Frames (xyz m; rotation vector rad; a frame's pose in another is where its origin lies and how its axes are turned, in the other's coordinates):
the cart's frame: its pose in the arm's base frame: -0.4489 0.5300 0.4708 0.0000 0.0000 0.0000
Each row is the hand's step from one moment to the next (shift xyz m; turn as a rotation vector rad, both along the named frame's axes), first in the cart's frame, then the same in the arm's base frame.
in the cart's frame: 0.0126 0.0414 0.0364 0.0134 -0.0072 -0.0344
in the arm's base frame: 0.0126 0.0414 0.0364 0.0134 -0.0072 -0.0344
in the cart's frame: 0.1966 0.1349 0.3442 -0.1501 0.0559 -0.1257
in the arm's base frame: 0.1966 0.1349 0.3442 -0.1501 0.0559 -0.1257
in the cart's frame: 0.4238 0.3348 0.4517 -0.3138 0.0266 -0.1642
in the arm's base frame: 0.4238 0.3348 0.4517 -0.3138 0.0266 -0.1642
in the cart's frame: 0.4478 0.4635 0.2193 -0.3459 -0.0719 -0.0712
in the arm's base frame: 0.4478 0.4635 0.2193 -0.3459 -0.0719 -0.0712
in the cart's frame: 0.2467 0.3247 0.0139 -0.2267 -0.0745 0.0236
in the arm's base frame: 0.2467 0.3247 0.0139 -0.2267 -0.0745 0.0236
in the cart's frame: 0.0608 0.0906 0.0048 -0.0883 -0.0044 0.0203
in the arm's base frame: 0.0608 0.0906 0.0048 -0.0883 -0.0044 0.0203
